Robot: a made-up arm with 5 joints.
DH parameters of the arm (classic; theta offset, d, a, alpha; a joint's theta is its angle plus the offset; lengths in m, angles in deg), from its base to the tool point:
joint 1: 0 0.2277 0 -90
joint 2: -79.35 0 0.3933 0
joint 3: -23.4 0 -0.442 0
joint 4: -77.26 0 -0.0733 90
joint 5: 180 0.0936 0 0
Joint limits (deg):
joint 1: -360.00..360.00
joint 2: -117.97..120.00
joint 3: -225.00..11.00
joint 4: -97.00..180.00
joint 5: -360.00..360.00
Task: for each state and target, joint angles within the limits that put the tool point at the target. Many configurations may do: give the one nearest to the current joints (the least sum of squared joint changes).
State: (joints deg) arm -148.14 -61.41 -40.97 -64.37 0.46
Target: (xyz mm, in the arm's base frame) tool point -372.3 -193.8 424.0
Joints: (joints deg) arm -152.50 -13.91 -25.56 -51.21 0.46
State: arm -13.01 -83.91 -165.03 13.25 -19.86
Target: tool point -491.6 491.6 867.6
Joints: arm -45.00 -66.54 -139.65 13.72 -19.86
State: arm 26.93 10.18 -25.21 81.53 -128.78
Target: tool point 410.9 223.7 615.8
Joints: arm 28.56 -19.69 -67.04 72.80 -128.78
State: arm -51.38 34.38 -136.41 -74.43 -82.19
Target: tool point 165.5 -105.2 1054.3
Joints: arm -32.44 6.63 -148.87 -64.55 -82.19
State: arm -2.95 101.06 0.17 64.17 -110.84
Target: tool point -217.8 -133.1 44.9
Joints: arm 31.43 120.00 -12.43 38.29 -110.84
